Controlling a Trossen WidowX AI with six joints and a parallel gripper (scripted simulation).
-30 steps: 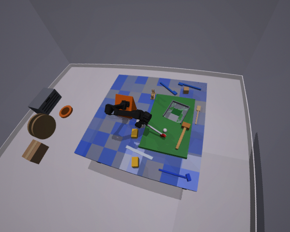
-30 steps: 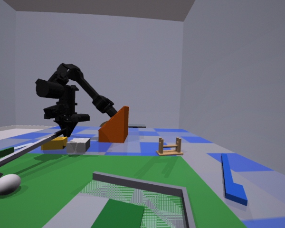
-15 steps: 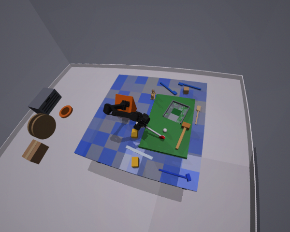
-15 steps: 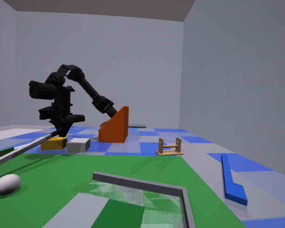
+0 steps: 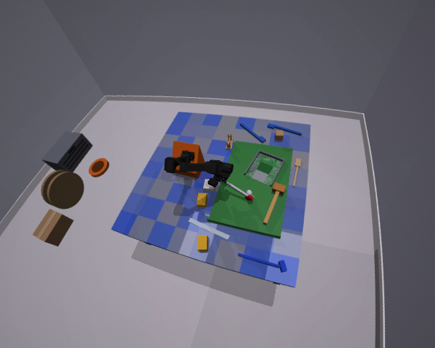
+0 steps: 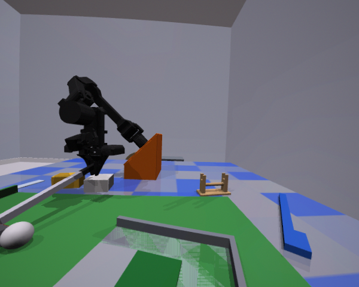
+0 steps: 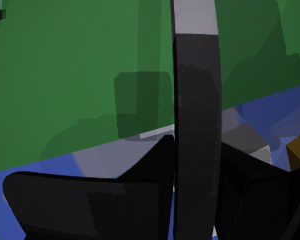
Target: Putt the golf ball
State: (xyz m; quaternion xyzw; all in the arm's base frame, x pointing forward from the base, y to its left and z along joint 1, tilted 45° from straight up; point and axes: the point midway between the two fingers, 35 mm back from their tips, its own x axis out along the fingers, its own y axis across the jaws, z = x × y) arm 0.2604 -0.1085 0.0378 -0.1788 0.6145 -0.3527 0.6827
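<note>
Right now the red putter is 12 cm ahead of my gripper tip and 3 cm to the right of it. Also, from my gripper tip: green mat (22 cm ahead, 9 cm to the left, 7 cm below); then white block (8 cm behind, 3 cm to the right, 5 cm below); then white golf ball (21 cm ahead, 2 cm to the right, 5 cm below).
</note>
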